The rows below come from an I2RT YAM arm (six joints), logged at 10 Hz.
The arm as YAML. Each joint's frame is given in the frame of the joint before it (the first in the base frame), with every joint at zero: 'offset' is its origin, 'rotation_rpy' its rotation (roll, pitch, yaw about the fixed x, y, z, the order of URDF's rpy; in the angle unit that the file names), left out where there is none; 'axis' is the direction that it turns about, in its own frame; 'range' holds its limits. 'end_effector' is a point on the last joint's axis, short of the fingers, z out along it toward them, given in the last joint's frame.
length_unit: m
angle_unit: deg
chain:
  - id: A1
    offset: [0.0, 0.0, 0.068]
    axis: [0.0, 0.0, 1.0]
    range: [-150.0, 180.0]
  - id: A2
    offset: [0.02, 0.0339, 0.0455]
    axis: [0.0, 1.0, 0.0]
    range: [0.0, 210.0]
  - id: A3
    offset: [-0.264, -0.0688, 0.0]
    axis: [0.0, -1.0, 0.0]
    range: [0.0, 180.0]
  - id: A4
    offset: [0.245, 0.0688, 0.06]
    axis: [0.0, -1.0, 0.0]
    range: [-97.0, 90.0]
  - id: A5
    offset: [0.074, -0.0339, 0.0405]
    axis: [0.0, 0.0, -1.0]
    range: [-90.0, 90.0]
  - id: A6
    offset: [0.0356, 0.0, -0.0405]
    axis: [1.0, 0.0, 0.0]
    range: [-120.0, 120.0]
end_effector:
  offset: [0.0, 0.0, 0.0]
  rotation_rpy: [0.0, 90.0, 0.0]
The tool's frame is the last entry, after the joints.
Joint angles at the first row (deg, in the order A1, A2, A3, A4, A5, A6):
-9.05, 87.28, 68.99, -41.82, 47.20, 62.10
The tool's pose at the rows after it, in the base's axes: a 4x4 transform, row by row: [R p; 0 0 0 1], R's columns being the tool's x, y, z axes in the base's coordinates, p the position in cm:
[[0.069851, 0.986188, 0.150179, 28.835], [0.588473, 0.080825, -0.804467, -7.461], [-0.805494, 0.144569, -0.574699, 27.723], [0, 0, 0, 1]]
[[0.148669, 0.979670, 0.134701, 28.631], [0.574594, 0.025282, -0.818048, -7.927], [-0.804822, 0.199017, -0.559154, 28.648], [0, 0, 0, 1]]
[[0.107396, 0.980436, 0.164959, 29.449], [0.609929, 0.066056, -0.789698, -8.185], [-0.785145, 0.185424, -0.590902, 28.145], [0, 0, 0, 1]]
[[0.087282, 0.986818, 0.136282, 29.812], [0.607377, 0.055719, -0.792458, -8.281], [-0.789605, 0.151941, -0.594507, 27.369], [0, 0, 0, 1]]
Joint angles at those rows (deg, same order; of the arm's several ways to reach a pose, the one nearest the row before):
-9.23, 86.23, 69.61, -47.63, 50.35, 68.11
-10.10, 85.87, 71.18, -49.04, 51.42, 71.61
-10.55, 87.27, 71.45, -46.75, 48.26, 68.46
-10.55, 88.94, 71.63, -47.55, 48.95, 69.00

